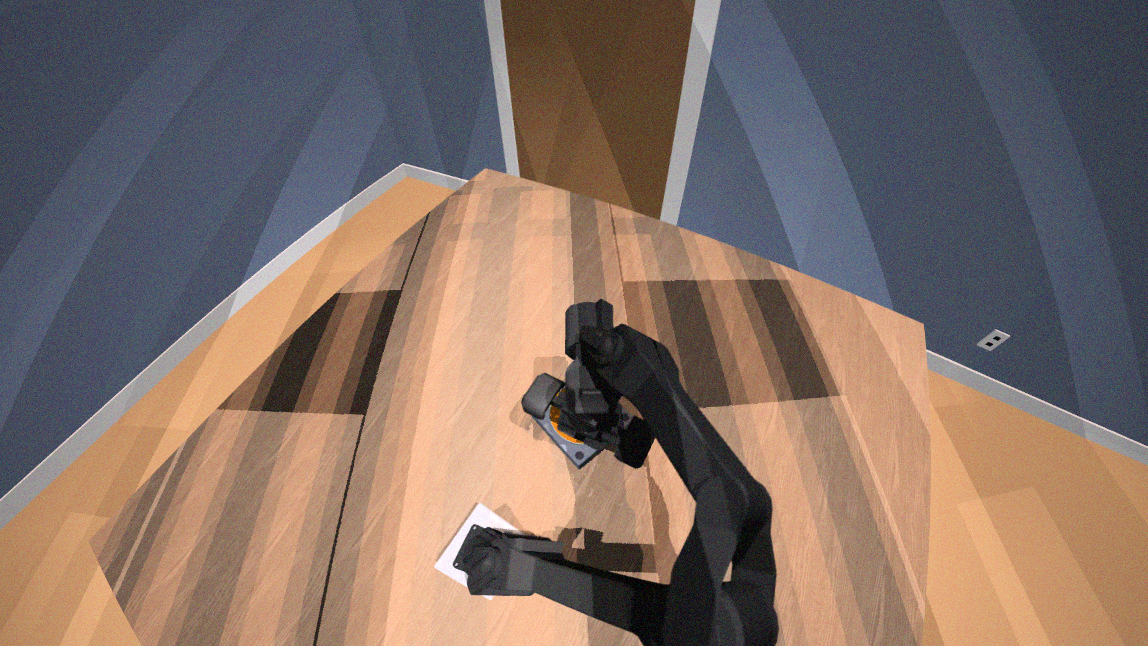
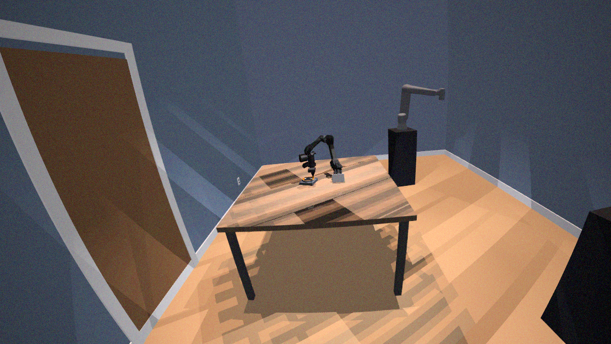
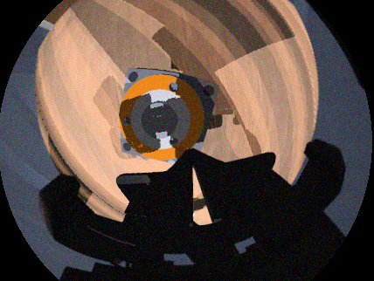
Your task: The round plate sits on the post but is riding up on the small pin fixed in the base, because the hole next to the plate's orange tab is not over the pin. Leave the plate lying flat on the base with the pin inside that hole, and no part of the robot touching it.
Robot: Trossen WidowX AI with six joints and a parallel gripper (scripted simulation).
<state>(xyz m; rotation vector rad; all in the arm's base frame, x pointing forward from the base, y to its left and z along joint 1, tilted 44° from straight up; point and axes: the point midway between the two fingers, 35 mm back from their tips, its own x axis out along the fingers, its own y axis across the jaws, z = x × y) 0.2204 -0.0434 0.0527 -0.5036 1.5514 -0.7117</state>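
My gripper tip is 20 mm short of the round plate, 20 mm to the right of it and 10 mm above it. The rest, counted from my gripper tip: square grey base: 40 mm ahead, 30 mm to the left, 20 mm below.
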